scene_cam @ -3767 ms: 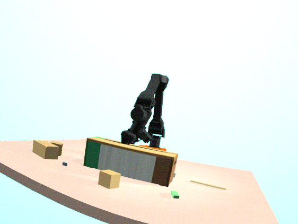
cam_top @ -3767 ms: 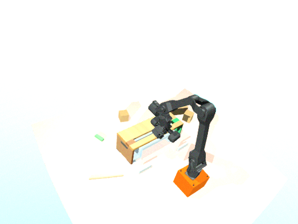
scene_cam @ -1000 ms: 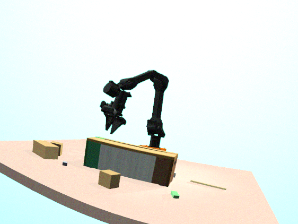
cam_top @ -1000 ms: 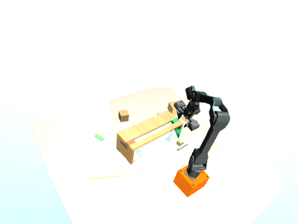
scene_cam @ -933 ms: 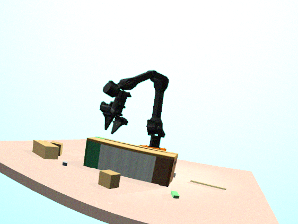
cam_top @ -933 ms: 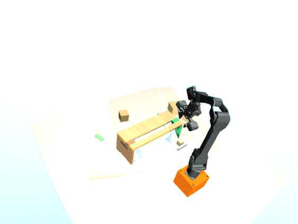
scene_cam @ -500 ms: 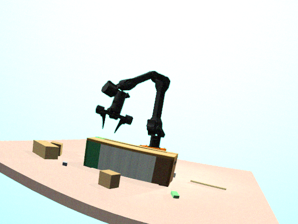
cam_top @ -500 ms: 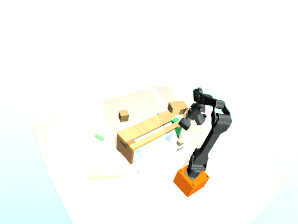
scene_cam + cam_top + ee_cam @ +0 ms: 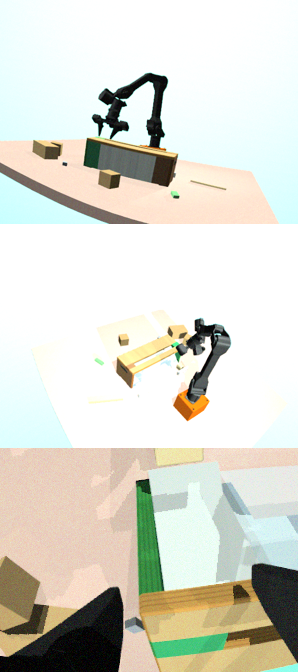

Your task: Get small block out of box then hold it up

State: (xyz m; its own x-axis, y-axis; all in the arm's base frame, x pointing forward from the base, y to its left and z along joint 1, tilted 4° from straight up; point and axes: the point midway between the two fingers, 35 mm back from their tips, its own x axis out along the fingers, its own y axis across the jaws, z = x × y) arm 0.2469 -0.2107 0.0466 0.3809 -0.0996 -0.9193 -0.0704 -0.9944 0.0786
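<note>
Right now the cream block is 3 cm behind my gripper tip, 1 cm to the left of it and 11 cm below it. Round my gripper tip: dark chip (25 cm ahead, 9 cm to the right, 12 cm below); then wooden box (6 cm ahead, 16 cm to the left, 6 cm below); then green block (30 cm ahead, 38 cm to the left, 12 cm below).
</note>
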